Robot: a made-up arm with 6 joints. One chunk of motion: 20 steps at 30 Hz.
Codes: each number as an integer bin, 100 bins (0 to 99) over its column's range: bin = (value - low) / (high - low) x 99, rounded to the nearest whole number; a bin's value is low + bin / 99 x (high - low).
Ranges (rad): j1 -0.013..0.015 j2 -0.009..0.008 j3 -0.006..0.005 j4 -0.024..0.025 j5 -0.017..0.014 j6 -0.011..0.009
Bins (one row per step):
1: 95 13 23 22 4 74
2: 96 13 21 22 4 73
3: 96 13 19 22 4 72
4: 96 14 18 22 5 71
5: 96 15 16 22 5 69
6: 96 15 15 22 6 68
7: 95 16 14 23 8 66
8: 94 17 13 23 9 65
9: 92 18 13 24 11 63
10: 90 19 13 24 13 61
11: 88 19 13 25 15 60
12: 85 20 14 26 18 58
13: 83 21 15 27 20 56
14: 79 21 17 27 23 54
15: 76 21 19 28 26 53
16: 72 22 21 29 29 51
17: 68 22 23 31 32 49
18: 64 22 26 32 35 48
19: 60 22 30 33 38 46
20: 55 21 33 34 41 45
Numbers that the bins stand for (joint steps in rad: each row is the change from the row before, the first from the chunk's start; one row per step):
1: 0.01387 -0.00677 -0.00344 -0.01311 -0.01575 0.00395
2: 0.01415 -0.00677 -0.00367 -0.01311 -0.01575 0.00375
3: 0.01415 -0.00677 -0.00389 -0.01311 -0.01575 0.00355
4: 0.01415 -0.00660 -0.00400 -0.01311 -0.01543 0.00334
5: 0.01415 -0.00642 -0.00422 -0.01311 -0.01543 0.00294
6: 0.01415 -0.00642 -0.00433 -0.01311 -0.01512 0.00274
7: 0.01387 -0.00625 -0.00444 -0.01262 -0.01449 0.00233
8: 0.01359 -0.00608 -0.00456 -0.01262 -0.01418 0.00213
9: 0.01302 -0.00591 -0.00456 -0.01212 -0.01356 0.00173
10: 0.01245 -0.00574 -0.00456 -0.01212 -0.01293 0.00132
11: 0.01189 -0.00574 -0.00456 -0.01163 -0.01230 0.00112
12: 0.01104 -0.00557 -0.00444 -0.01113 -0.01136 0.00072
13: 0.01047 -0.00539 -0.00433 -0.01064 -0.01074 0.00031
14: 0.00934 -0.00539 -0.00411 -0.01064 -0.00980 -0.00009
15: 0.00849 -0.00539 -0.00389 -0.01014 -0.00886 -0.00029
16: 0.00736 -0.00522 -0.00367 -0.00965 -0.00792 -0.00070
17: 0.00623 -0.00522 -0.00344 -0.00866 -0.00698 -0.00110
18: 0.00510 -0.00522 -0.00311 -0.00816 -0.00604 -0.00130
19: 0.00397 -0.00522 -0.00267 -0.00767 -0.00510 -0.00171
20: 0.00256 -0.00539 -0.00233 -0.00717 -0.00416 -0.00191

